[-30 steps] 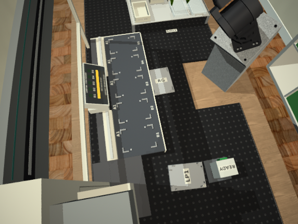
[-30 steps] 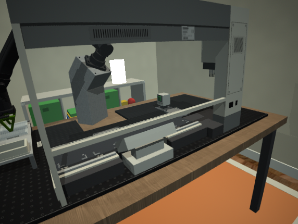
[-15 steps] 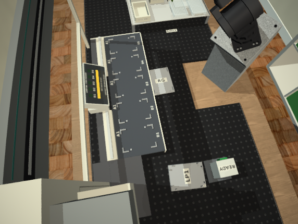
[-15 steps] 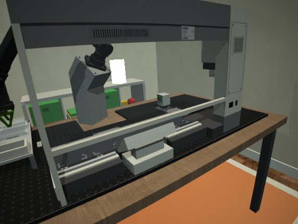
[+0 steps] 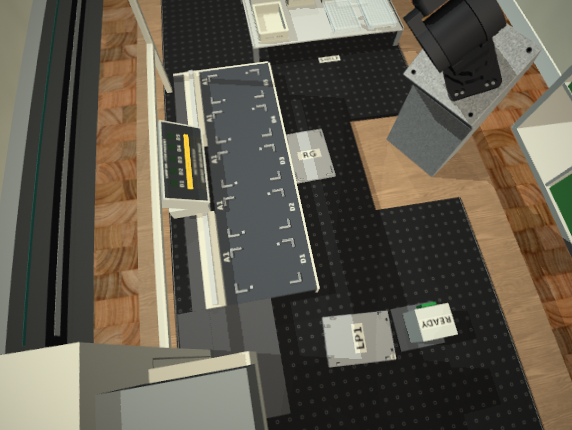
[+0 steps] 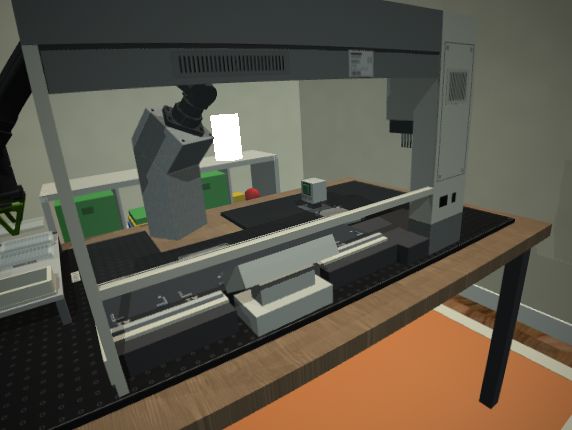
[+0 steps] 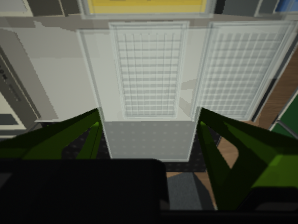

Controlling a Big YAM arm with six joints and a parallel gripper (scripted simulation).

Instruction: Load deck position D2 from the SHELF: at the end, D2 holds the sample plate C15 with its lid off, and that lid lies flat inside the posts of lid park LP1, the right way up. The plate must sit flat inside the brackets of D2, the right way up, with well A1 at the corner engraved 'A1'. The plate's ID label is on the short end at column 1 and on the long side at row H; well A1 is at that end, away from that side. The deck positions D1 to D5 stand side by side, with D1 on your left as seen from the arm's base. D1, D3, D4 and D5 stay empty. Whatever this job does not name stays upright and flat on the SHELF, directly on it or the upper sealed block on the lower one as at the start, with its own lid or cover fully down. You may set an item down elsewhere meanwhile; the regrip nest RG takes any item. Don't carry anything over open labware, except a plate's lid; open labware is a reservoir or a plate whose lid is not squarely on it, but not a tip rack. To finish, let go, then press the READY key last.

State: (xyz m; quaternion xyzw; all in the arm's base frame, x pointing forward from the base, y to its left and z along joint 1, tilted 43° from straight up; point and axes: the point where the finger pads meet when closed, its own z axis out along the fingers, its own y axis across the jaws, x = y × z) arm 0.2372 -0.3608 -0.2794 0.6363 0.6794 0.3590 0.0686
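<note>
Now: hand 8 cm above the sample plate. Round my hand: shelf 9 cm below, 7 cm ahead, 5 cm to the right; clear plate lid right at my hand; shelf label 15 cm below, 11 cm to the left, 3 cm ahead.
</note>
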